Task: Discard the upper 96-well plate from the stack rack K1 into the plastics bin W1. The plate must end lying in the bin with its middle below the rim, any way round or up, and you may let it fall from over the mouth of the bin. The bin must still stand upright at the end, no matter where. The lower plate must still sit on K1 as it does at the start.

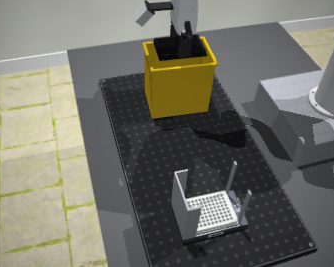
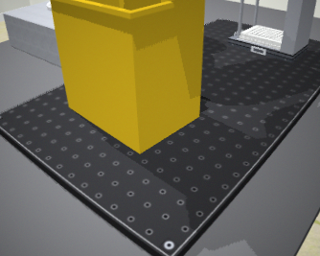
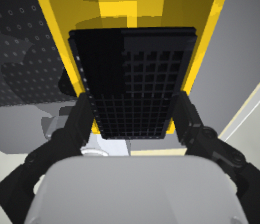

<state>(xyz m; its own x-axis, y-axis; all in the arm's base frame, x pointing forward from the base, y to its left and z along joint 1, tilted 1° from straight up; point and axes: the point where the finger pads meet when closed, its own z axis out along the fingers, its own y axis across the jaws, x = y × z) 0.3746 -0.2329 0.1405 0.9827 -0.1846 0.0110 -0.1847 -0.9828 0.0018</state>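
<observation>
My hand is 1 cm above the black 96-well plate. From my hand the other things lie so: tall grey rack wall (17 cm ahead, 38 cm to the left, 13 cm below); yellow plastics bin W1 (12 cm below); white 96-well plate (10 cm ahead, 39 cm to the left, 18 cm below).
</observation>
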